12 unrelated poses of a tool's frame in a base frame.
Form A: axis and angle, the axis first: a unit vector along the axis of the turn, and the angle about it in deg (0 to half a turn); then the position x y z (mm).
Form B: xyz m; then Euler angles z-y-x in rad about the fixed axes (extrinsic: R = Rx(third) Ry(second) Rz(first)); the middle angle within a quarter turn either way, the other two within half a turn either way. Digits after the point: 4 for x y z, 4 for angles.
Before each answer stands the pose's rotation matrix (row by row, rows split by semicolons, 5 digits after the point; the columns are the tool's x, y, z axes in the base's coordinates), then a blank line. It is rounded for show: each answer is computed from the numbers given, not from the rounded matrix.
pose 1, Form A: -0.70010, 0.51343, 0.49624, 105.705, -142.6, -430.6, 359.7
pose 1, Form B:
0.35213 -0.93446 0.05281; 0.02096 0.06428 0.99771; -0.93572 -0.35021 0.04223

-0.1426, -0.4306, 0.3597, 1.2104, 0.0528, -1.5285
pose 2, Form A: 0.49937, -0.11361, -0.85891, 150.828, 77.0, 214.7, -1.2
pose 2, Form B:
-0.40605 0.31239 -0.85880; -0.52493 -0.84898 -0.06063; -0.74804 0.42619 0.50871

0.0770, 0.2147, -0.0012, -2.4858, -1.0329, 0.1186
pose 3, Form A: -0.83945, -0.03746, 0.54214, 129.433, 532.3, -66.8, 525.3
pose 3, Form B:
0.51710 -0.36731 -0.77310; 0.47015 -0.63288 0.61516; -0.71524 -0.68157 -0.15457

0.5323, -0.0668, 0.5253, 0.6176, -0.8837, -1.8170
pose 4, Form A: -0.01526, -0.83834, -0.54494, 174.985, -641.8, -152.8, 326.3
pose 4, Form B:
-0.99571 0.07317 -0.05668; -0.02210 0.40676 0.91327; 0.08988 0.91060 -0.40339

-0.6418, -0.1528, 0.3263, -3.0682, -0.0567, -1.9867
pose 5, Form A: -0.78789, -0.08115, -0.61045, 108.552, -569.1, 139.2, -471.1
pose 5, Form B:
0.50011 0.66301 0.55706; -0.49445 -0.30948 0.81224; 0.71092 -0.68165 0.17305

-0.5691, 0.1392, -0.4711, -0.9245, 0.5908, -1.3609
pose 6, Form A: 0.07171, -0.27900, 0.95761, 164.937, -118.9, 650.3, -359.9
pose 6, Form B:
-0.95553 -0.28819 0.06247; 0.20954 -0.81263 -0.54380; 0.20749 -0.50653 0.83688

-0.1189, 0.6503, -0.3599, 2.8487, 0.0625, 0.5762
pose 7, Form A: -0.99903, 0.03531, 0.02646, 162.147, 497.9, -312.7, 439.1
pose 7, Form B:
0.99620 -0.07696 -0.04077; -0.06074 -0.94941 0.30810; -0.06242 -0.30445 -0.95048

0.4979, -0.3127, 0.4391, 0.0771, -0.0408, -2.8281
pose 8, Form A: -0.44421, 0.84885, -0.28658, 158.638, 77.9, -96.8, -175.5
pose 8, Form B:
-0.55021 -0.62384 0.55506; -0.83262 0.46030 -0.30801; -0.06334 -0.63162 -0.77268

0.0779, -0.0968, -0.1755, 2.2936, 0.5884, 2.7623
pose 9, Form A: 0.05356, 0.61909, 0.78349, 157.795, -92.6, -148.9, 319.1
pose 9, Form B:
-0.92031 -0.23224 0.31478; 0.35996 -0.18772 0.91389; -0.15315 0.95437 0.25635

-0.0926, -0.1489, 0.3191, 2.8944, 0.3202, -1.2973
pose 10, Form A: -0.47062, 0.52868, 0.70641, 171.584, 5.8, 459.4, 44.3
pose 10, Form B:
-0.54865 -0.59832 -0.58394; -0.39155 -0.43324 0.81179; -0.73870 0.67403 0.00342

0.0058, 0.4594, 0.0443, 2.3129, -0.6236, -1.5666
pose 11, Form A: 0.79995, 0.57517, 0.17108, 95.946, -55.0, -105.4, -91.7
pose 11, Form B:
0.60261 0.33761 0.72310; 0.67792 0.26150 -0.68705; -0.42104 0.90424 -0.07129

-0.0550, -0.1054, -0.0917, -0.5107, 0.8083, 1.6742
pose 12, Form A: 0.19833, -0.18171, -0.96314, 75.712, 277.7, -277.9, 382.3
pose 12, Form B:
0.27642 0.90621 -0.31997; -0.96050 0.27167 -0.06038; 0.03221 0.32402 0.94550

0.2777, -0.2779, 0.3823, -1.2747, -0.3257, 0.0638
